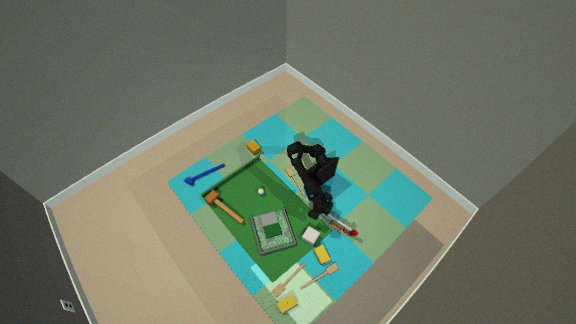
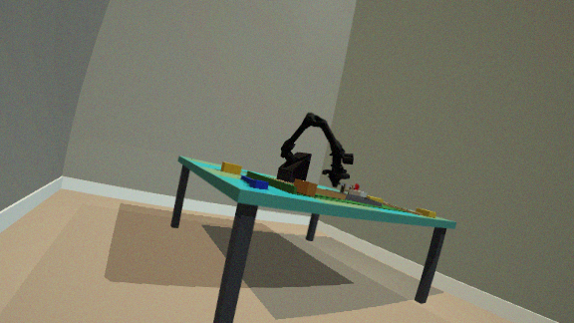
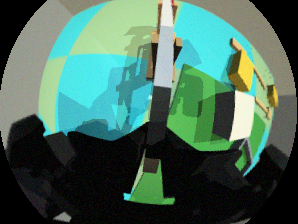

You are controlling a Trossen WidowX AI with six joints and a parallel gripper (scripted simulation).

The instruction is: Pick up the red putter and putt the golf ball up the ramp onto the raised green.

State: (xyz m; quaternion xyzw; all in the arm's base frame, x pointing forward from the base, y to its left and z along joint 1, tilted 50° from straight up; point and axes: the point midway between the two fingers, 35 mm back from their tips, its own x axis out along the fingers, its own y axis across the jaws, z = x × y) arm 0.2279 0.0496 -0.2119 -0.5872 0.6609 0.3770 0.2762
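My gripper tip is now 110 mm to the right of the red putter, 20 mm below it and 20 mm past it. From my gripper tip the other things lie so: white block: 160 mm ahead, 50 mm to the left, 10 mm below; white golf ball: 390 mm to the right, 150 mm ahead, 10 mm below; yellow block: 690 mm to the right, 60 mm behind, 10 mm below.
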